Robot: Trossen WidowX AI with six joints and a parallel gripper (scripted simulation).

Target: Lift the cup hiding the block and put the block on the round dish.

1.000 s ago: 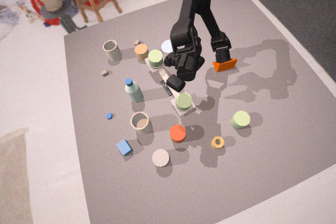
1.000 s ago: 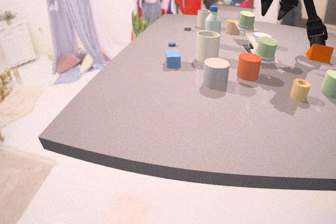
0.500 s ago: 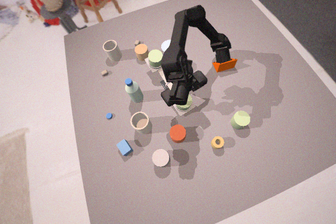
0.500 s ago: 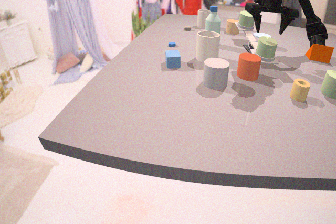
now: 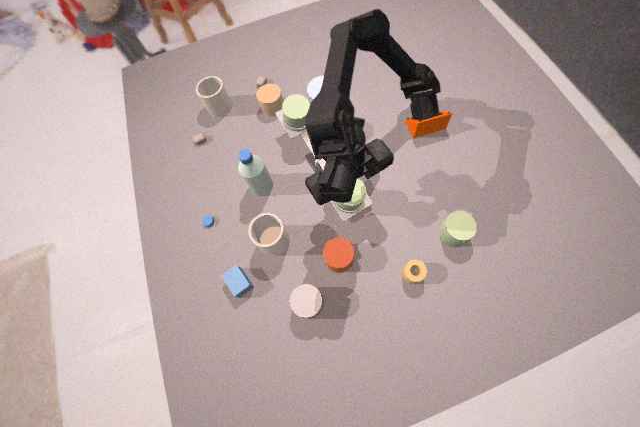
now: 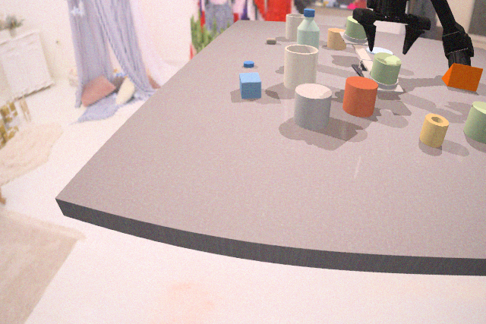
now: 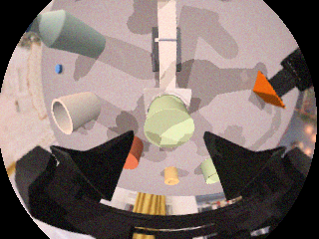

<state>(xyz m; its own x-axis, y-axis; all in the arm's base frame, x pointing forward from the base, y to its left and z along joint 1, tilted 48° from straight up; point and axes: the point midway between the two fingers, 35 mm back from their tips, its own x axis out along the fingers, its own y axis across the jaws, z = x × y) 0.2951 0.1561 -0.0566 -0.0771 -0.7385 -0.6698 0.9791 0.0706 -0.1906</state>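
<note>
Right now my gripper tip is 6 cm above the pale lavender block. Also, from my gripper tip: peach cylinder (37 cm to the right, 11 cm ahead, 7 cm below); then orange cylinder (11 cm to the left, 7 cm below, 7 cm ahead); then bottle (20 cm ahead, 14 cm to the right, 1 cm above).
</note>
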